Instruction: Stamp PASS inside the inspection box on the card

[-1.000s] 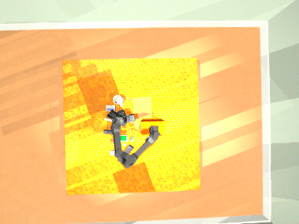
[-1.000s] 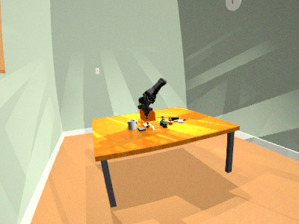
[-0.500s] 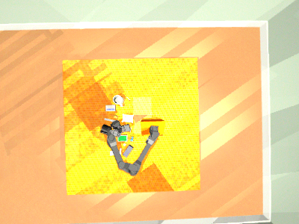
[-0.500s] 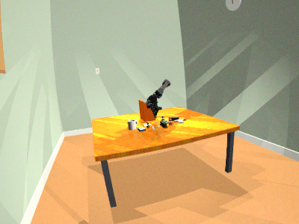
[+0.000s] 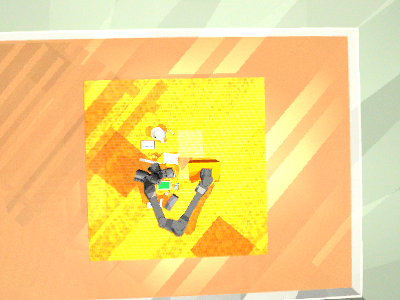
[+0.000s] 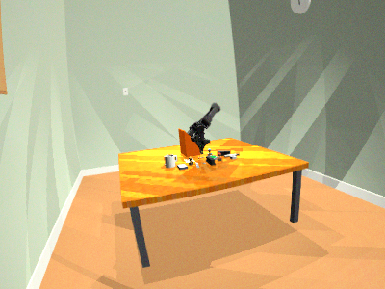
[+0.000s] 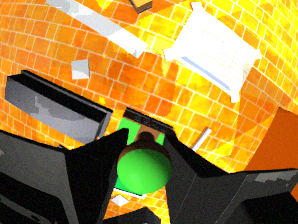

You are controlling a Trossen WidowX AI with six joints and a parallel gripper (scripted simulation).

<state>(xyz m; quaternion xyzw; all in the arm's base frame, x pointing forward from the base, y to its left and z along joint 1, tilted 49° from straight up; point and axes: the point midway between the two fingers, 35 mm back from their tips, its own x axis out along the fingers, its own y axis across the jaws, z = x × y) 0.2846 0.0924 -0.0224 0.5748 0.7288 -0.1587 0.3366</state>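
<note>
Now: the green flat pad 100 mm to the left of my gripper tip, 70 mm below it and 10 mm behind it. Round my gripper tip: green-topped stamp: right at my gripper tip; white card: 100 mm to the right, 80 mm below, 50 mm behind; blue-topped stamp: 100 mm to the left, 100 mm behind, 60 mm below.
</note>
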